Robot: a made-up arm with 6 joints. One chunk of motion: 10 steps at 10 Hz.
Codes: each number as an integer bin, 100 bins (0 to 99) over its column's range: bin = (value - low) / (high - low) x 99, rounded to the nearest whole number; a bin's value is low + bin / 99 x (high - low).
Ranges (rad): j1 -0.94..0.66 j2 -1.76..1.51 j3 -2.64..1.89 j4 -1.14..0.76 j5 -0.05..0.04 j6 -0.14..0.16
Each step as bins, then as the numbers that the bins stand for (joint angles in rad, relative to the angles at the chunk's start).
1 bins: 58 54 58 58 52 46
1 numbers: -0.0026 0.0236 0.0139 -0.0269 -0.0027 -0.0006
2 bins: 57 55 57 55 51 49
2 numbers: -0.0188 0.0567 -0.0318 -0.0844 -0.0036 0.0085
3 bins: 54 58 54 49 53 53
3 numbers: -0.0673 0.1558 -0.1691 -0.1996 -0.0018 0.0206
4 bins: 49 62 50 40 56 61
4 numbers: -0.1481 0.2879 -0.3521 -0.3723 0.0009 0.0448
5 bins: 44 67 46 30 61 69
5 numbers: -0.2289 0.4530 -0.5352 -0.5642 0.0055 0.0691
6 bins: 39 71 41 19 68 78
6 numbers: -0.3097 0.5852 -0.7639 -0.7754 0.0118 0.0964
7 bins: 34 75 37 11 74 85
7 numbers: -0.3905 0.7173 -0.9470 -0.9289 0.0173 0.1176
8 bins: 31 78 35 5 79 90
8 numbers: -0.4390 0.8164 -1.0385 -1.0440 0.0218 0.1327
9 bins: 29 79 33 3 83 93
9 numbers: -0.4713 0.8494 -1.1300 -1.0824 0.0255 0.1418
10 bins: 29 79 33 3 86 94
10 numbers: -0.4713 0.8494 -1.1300 -1.0824 0.0282 0.1448
